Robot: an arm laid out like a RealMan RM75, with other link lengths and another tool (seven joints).
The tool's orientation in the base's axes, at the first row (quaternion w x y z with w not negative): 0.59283 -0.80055 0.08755 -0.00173
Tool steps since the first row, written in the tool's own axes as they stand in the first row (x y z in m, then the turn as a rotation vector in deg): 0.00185 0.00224 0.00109 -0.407 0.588 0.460; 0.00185 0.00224 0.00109 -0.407 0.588 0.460; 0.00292 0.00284 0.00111 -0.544 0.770 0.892; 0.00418 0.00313 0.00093 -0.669 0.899 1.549; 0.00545 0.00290 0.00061 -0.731 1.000 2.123; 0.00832 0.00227 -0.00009 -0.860 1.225 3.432; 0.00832 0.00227 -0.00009 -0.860 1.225 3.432; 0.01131 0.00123 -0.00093 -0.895 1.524 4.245; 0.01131 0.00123 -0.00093 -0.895 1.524 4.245; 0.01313 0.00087 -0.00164 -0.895 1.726 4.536
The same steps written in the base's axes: 0.00163 0.00014 -0.00264 -0.433 0.329 -0.654; 0.00163 0.00014 -0.00264 -0.433 0.329 -0.654; 0.00260 -0.00016 -0.00332 -0.547 0.707 -0.941; 0.00378 -0.00059 -0.00367 -0.618 1.312 -1.246; 0.00503 -0.00101 -0.00349 -0.632 1.837 -1.506; 0.00787 -0.00191 -0.00297 -0.650 3.034 -2.096; 0.00787 -0.00191 -0.00297 -0.650 3.034 -2.096; 0.01087 -0.00284 -0.00203 -0.639 3.726 -2.618; 0.01087 -0.00284 -0.00203 -0.639 3.726 -2.618; 0.01263 -0.00367 -0.00167 -0.636 3.945 -2.896
